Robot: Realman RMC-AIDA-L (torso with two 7-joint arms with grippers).
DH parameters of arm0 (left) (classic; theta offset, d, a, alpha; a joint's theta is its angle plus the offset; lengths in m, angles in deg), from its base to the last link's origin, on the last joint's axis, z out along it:
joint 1: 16.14 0.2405 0 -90
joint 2: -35.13 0 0 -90
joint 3: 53 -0.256 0 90
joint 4: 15.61 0 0 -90
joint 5: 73.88 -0.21 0 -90
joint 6: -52.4 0 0 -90
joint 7: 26.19 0.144 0 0
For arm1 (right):
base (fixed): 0 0 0 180
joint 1: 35.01 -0.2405 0 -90
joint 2: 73.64 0 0 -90
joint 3: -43.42 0.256 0 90
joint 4: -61.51 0 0 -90
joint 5: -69.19 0.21 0 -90
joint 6: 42.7 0 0 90
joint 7: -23.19 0.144 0 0
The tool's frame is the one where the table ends.
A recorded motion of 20 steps. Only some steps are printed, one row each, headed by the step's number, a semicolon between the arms.
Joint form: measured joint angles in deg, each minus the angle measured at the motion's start. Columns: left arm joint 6, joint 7, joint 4, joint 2, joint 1, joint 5, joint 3; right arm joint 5, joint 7, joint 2, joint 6, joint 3, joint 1, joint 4.
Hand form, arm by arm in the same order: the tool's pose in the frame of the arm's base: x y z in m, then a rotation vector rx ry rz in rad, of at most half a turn. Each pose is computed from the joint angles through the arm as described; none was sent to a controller.
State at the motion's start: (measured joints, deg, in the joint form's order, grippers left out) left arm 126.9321 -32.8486 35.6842 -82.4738 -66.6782 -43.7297 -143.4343; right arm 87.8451 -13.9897 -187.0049 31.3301 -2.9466 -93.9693 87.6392
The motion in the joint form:
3: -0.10 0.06 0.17 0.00 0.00 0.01 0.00; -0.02 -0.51 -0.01 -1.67 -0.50 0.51 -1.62
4: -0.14 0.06 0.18 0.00 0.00 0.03 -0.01; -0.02 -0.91 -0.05 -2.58 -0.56 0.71 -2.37
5: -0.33 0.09 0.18 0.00 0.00 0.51 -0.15; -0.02 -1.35 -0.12 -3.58 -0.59 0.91 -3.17
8: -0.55 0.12 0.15 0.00 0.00 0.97 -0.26; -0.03 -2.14 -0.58 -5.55 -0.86 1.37 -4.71
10: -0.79 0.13 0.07 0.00 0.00 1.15 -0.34; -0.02 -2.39 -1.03 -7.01 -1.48 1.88 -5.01
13: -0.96 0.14 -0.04 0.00 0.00 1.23 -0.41; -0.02 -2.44 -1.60 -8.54 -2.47 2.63 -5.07
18: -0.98 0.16 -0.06 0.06 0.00 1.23 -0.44; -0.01 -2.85 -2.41 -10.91 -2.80 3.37 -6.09
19: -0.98 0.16 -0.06 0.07 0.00 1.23 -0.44; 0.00 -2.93 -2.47 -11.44 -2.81 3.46 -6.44
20: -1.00 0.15 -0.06 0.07 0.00 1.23 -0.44; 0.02 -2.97 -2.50 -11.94 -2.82 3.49 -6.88
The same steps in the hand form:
3: -0.1714 0.3958 -0.0559 -2.1167 -1.4858 0.5014; 0.2338 0.4198 -0.0116 -2.3933 1.4167 -0.4465
4: -0.1713 0.3959 -0.0560 -2.1171 -1.4855 0.5004; 0.2372 0.4186 -0.0138 -2.3918 1.4145 -0.4489
5: -0.1703 0.3957 -0.0570 -2.1228 -1.4884 0.4941; 0.2406 0.4173 -0.0164 -2.3905 1.4118 -0.4506
8: -0.1695 0.3955 -0.0579 -2.1278 -1.4916 0.4873; 0.2471 0.4130 -0.0240 -2.3922 1.4075 -0.4589
10: -0.1693 0.3957 -0.0584 -2.1294 -1.4921 0.4832; 0.2511 0.4112 -0.0281 -2.3869 1.3954 -0.4634
13: -0.1695 0.3958 -0.0588 -2.1297 -1.4922 0.4818; 0.2563 0.4087 -0.0325 -2.3783 1.3827 -0.4723
18: -0.1698 0.3960 -0.0584 -2.1290 -1.4911 0.4823; 0.2625 0.4039 -0.0411 -2.3722 1.3791 -0.4717
19: -0.1698 0.3960 -0.0583 -2.1288 -1.4910 0.4823; 0.2639 0.4032 -0.0424 -2.3696 1.3792 -0.4712
20: -0.1698 0.3961 -0.0583 -2.1287 -1.4910 0.4819; 0.2652 0.4025 -0.0437 -2.3672 1.3806 -0.4713

